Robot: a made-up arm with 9 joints.
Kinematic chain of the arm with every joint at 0, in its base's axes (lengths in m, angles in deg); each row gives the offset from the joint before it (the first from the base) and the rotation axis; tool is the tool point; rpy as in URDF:
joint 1: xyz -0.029 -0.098 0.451 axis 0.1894 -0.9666 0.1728
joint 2: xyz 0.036 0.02 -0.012 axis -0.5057 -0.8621 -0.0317
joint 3: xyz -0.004 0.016 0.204 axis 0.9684 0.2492 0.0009
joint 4: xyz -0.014 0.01 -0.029 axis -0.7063 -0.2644 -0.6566
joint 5: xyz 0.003 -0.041 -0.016 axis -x
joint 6: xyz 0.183 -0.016 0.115 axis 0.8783 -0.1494 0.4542
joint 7: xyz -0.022 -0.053 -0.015 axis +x
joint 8: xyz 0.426 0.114 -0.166 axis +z
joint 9: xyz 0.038 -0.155 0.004 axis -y
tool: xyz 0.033 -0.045 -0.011 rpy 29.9 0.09 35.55
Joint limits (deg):
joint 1: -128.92..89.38
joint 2: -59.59..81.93
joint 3: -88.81..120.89
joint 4: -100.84..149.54
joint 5: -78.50..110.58
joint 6: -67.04..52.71
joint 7: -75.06..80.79
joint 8: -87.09..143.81
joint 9: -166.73..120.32
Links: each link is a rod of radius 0.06 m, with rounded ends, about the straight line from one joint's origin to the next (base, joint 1, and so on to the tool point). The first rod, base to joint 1, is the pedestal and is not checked.
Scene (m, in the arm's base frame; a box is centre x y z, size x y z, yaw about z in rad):
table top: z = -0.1
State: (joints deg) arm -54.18 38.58 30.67 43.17 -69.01 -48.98 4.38 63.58 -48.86
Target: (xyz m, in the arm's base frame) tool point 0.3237 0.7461 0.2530
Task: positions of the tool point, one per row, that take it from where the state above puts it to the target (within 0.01 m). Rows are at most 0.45 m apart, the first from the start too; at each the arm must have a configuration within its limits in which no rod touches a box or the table.
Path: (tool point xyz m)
1: 0.4261 -0.6753 0.5288
2: 0.5009 -0.5918 0.7926
3: 0.6372 -0.3413 0.9539
4: 0.7491 0.0105 0.9414
5: 0.7486 0.3649 0.7653
6: 0.5964 0.6286 0.5035
7: 0.3237 0.7461 0.2530

